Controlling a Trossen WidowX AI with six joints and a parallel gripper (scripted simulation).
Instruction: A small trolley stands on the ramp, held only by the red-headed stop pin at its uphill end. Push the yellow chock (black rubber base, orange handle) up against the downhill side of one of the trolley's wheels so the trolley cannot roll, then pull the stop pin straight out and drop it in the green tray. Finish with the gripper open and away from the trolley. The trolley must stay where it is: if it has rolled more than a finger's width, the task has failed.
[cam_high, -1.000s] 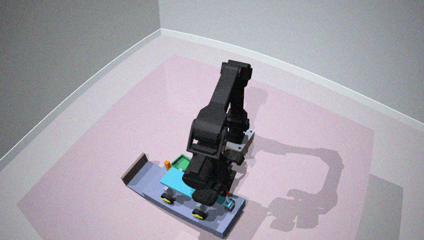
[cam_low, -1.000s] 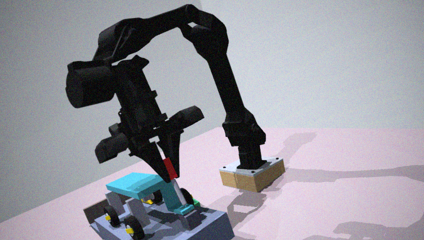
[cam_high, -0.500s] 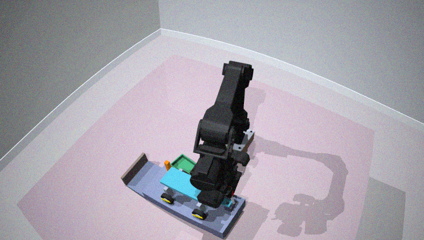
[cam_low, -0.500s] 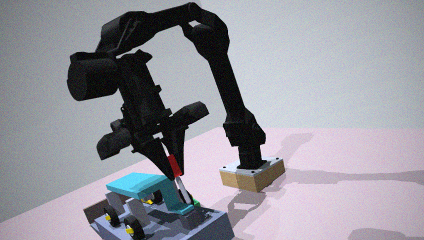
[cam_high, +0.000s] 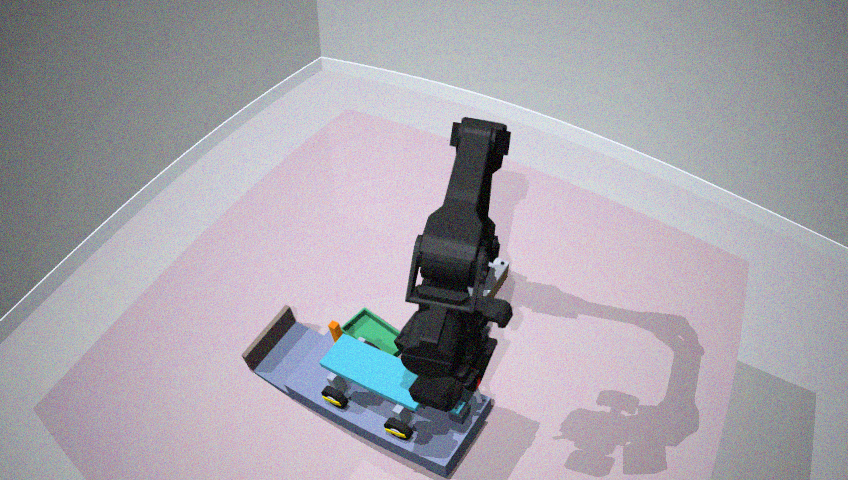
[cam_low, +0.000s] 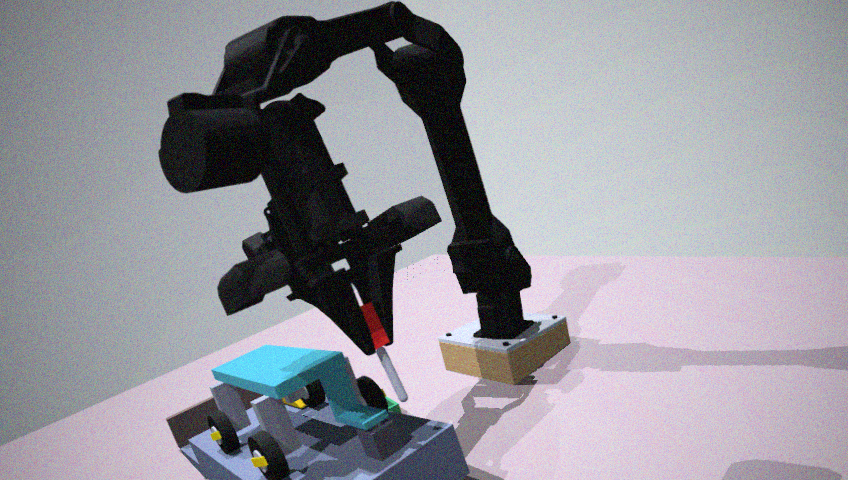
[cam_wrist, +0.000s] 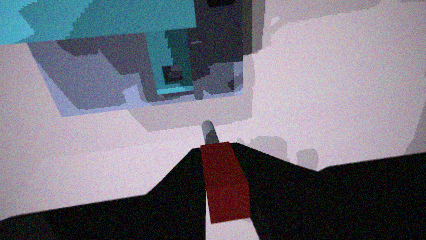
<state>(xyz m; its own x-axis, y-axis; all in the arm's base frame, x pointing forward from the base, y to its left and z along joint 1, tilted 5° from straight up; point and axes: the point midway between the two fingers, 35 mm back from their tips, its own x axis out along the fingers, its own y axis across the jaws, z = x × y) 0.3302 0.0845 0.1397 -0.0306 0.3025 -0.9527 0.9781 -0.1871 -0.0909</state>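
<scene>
Now: the yellow chock 240 mm to the right of my gripper tip, 100 mm below it and 60 mm behind it. From my gripper tip the other things lie so: blue-grey ramp 150 mm to the right, 130 mm below, 10 mm ahead; then red-headed stop pin right at my gripper tip; then trolley 140 mm to the right, 70 mm below, 10 mm ahead.
</scene>
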